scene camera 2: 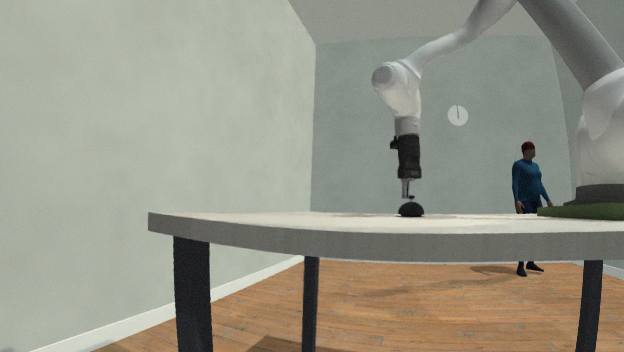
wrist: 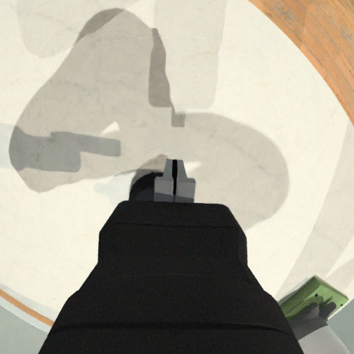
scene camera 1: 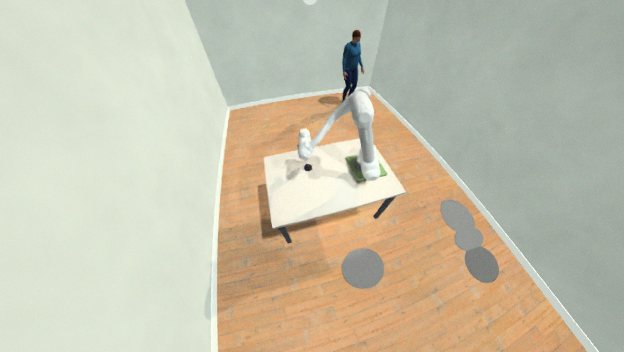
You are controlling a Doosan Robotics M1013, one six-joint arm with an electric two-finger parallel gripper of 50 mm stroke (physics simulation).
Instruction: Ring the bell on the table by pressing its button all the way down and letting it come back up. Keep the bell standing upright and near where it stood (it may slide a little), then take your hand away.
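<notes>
The bell is a small black dome standing upright on the pale table. A small dark button shows over the dome's top in the second scene view. My gripper is shut and empty, pointing down. Its fingertips are very close above the dome in the second scene view, slightly left of the button; whether they touch it I cannot tell. In the wrist view the bell lies left of the fingers, partly hidden by them and the black gripper body. The fingertips are hidden in the first scene view.
The arm's base stands on a green plate at the table's right side. A person in a blue top stands on the floor behind the table. Arm shadows fall around the bell.
</notes>
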